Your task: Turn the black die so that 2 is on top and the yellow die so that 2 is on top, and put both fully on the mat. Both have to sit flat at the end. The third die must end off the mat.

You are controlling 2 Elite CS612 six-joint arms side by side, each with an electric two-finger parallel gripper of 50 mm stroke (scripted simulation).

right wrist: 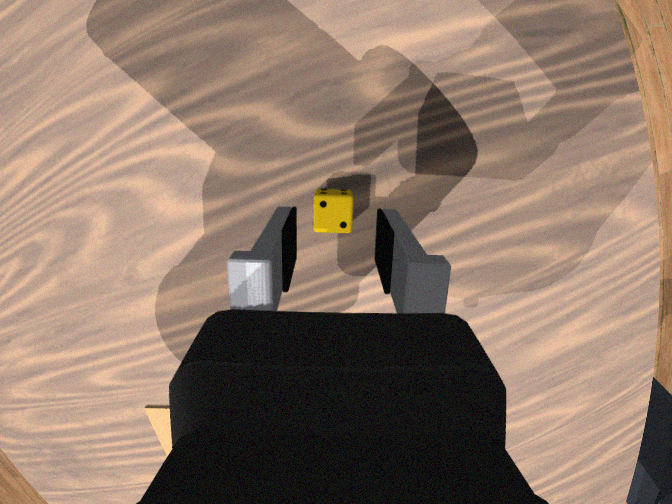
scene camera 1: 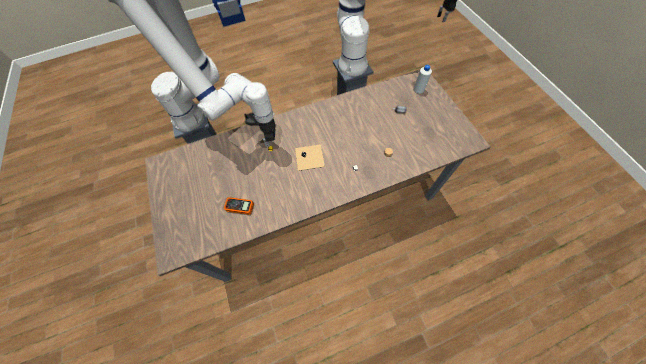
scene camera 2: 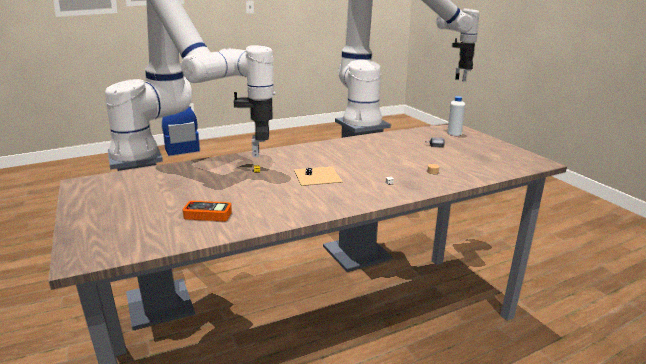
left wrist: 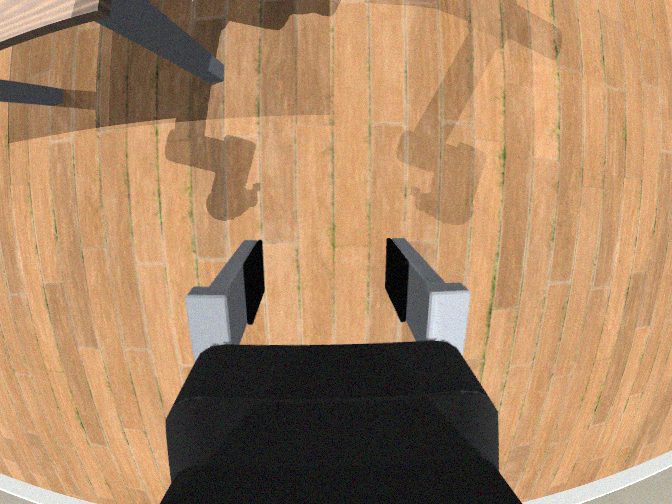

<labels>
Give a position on a yellow die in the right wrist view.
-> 333, 208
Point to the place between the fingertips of my right gripper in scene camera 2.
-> At 256, 155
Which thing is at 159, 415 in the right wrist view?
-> A tan mat.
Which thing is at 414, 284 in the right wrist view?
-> My right gripper.
</labels>
